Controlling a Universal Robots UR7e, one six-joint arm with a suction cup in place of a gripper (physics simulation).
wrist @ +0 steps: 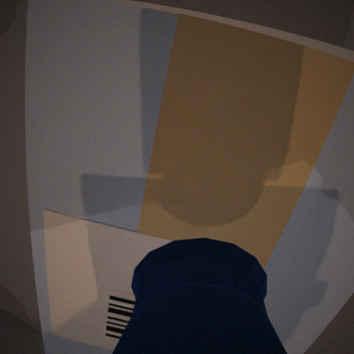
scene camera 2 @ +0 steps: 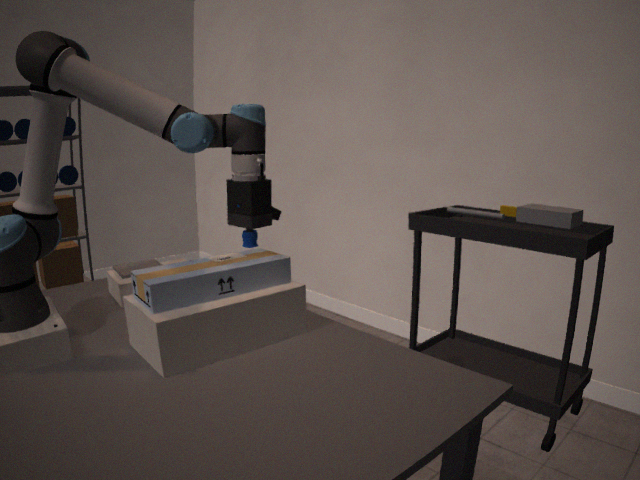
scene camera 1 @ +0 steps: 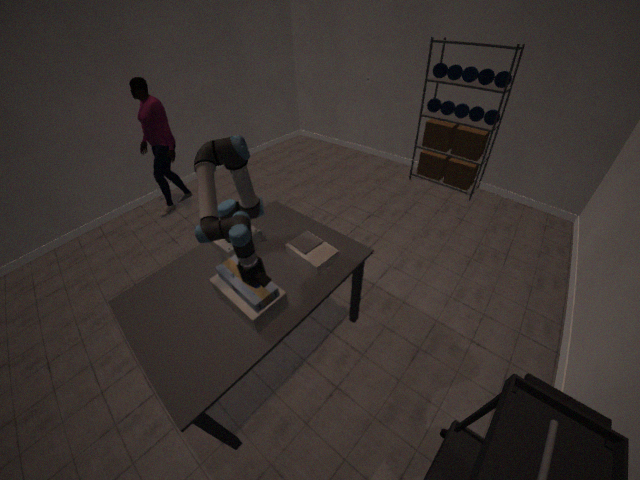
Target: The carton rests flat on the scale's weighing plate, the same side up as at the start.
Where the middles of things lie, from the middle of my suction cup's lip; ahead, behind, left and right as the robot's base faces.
Labels:
Now: the carton point(scene camera 2: 163, 288) 10 cm behind my suction cup, 7 cm below it and 2 cm to the left of it. Also, from my suction cup: scale point(scene camera 1: 312, 252): 44 cm to the left, 17 cm below, 2 cm behind.

